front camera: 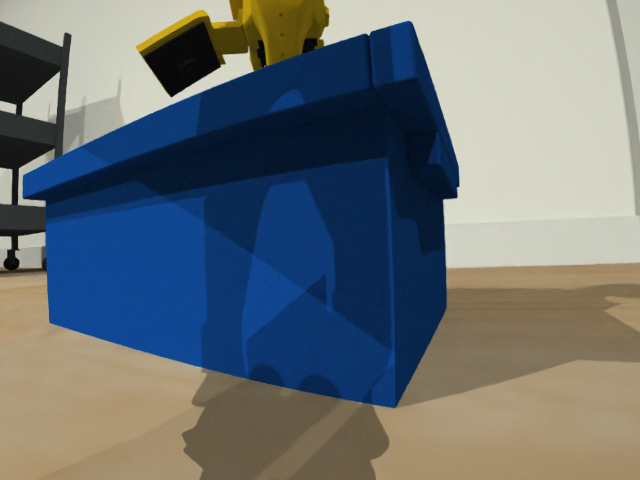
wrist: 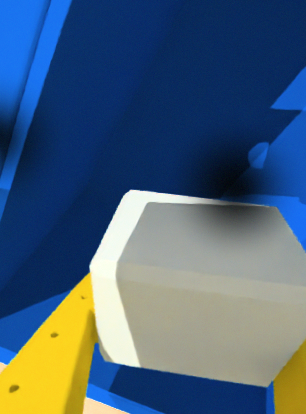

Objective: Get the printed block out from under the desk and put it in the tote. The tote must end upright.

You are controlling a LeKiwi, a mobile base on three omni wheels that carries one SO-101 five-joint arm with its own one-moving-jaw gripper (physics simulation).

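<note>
The blue tote stands upright on the floor in the front view, close ahead. The printed block is a pale grey block in the wrist view, held between the two yellow jaws, with the tote's blue inside walls around and beyond it. My gripper is shut on the block. In the front view the lower arm reaches down behind the tote's near rim; the jaw tips and the block are hidden behind that rim. The block's lower side and any contact with the tote floor cannot be seen.
A dark shelf cart on castors stands at the left behind the tote. A pale wall runs across the back. The wooden floor shows in front of the tote and to its right, with shadows on it.
</note>
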